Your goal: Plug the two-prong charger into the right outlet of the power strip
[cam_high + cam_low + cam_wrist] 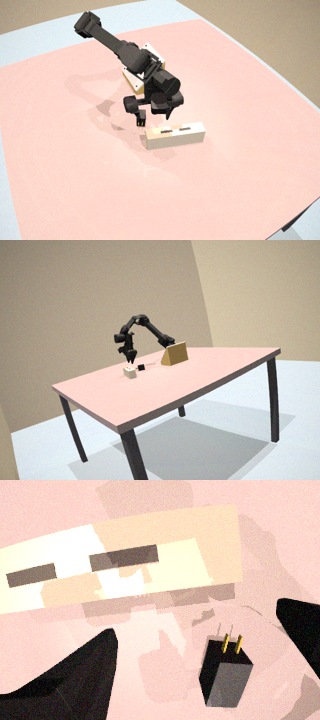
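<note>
My gripper tip is 7 cm past the black two-prong charger, 2 cm to the left of it and 5 cm above it.
</note>
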